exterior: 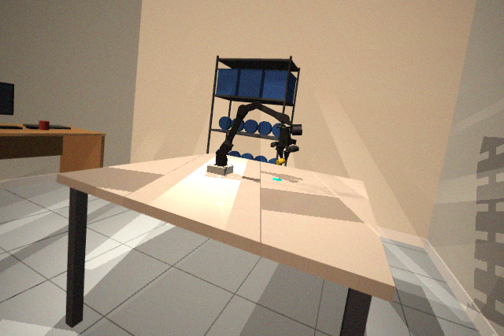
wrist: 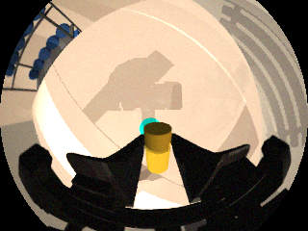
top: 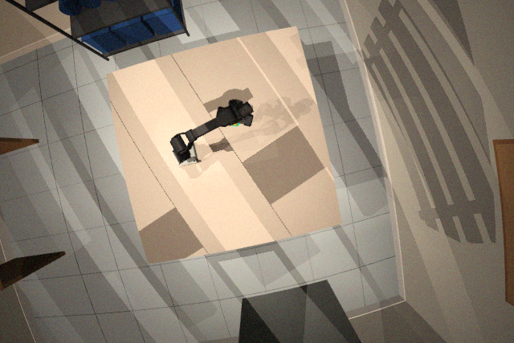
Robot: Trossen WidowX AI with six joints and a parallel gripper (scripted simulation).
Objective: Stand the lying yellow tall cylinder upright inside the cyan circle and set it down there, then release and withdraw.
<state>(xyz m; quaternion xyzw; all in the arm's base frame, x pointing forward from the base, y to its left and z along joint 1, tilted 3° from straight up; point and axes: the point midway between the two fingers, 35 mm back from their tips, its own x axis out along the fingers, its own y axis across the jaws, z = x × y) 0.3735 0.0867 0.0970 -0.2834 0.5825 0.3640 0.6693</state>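
Right now the cyan circle is 12 cm below my gripper tip, 2 cm behind it and 1 cm to the right of it. The rest, counted from my gripper tip: yellow tall cylinder (2 cm to the right, 1 cm below, 1 cm behind).
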